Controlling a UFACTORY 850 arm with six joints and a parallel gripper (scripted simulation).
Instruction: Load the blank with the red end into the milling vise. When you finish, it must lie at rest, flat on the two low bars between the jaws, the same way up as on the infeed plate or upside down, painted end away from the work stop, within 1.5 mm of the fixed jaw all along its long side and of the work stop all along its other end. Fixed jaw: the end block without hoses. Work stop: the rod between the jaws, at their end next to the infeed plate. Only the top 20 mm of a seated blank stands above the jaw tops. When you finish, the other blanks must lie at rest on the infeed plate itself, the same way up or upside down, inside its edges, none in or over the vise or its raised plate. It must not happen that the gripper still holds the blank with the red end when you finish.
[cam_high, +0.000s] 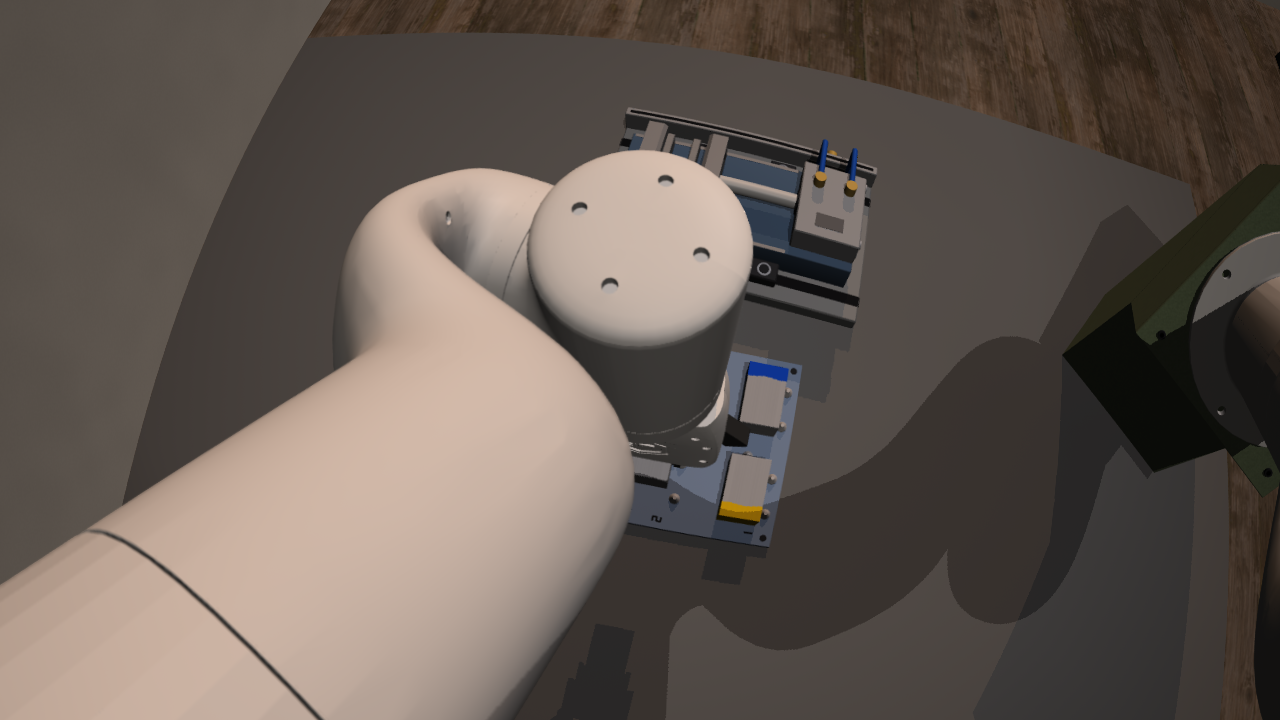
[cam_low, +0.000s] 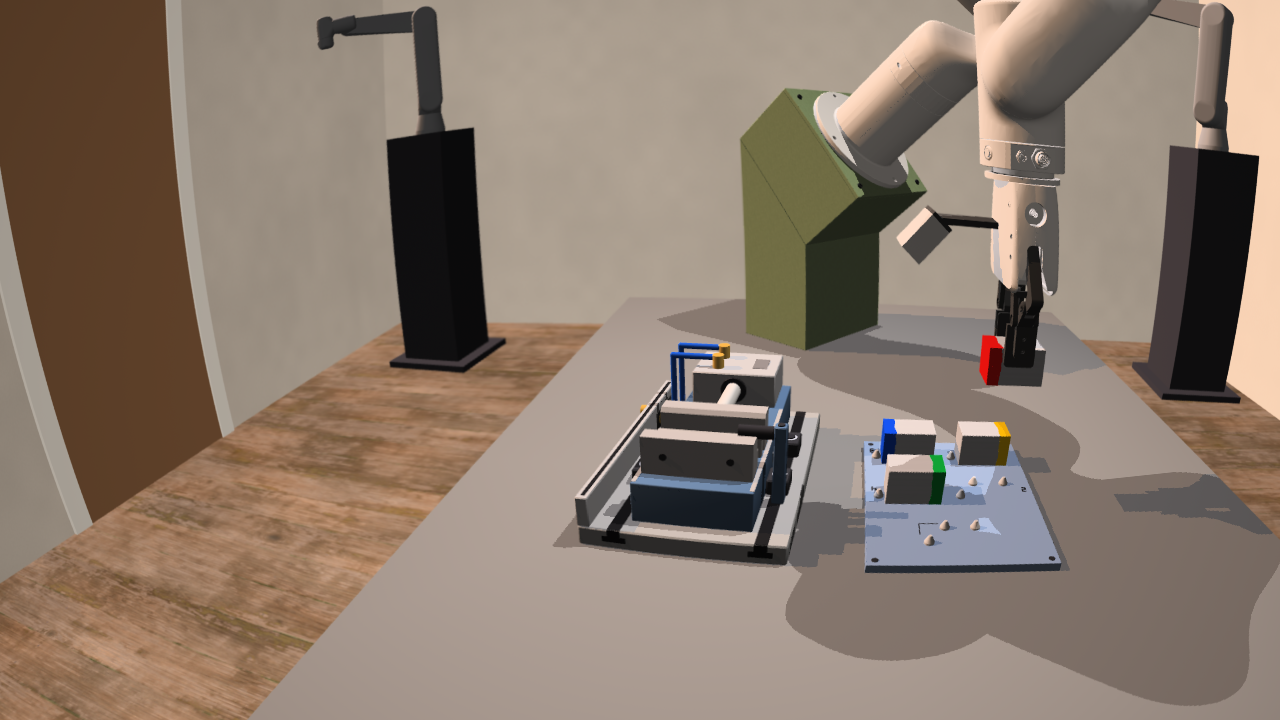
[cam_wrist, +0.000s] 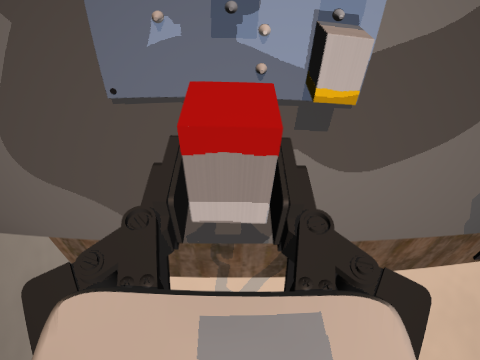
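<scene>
Right now my hand is 29 cm to the left of the moving jaw, 10 cm above it and 1 cm short of it. Round my hand: yellow-ended blank (15 cm below, 9 cm behind); then green-ended blank (15 cm below, 9 cm to the right); then red-ended blank (2 cm below).
</scene>
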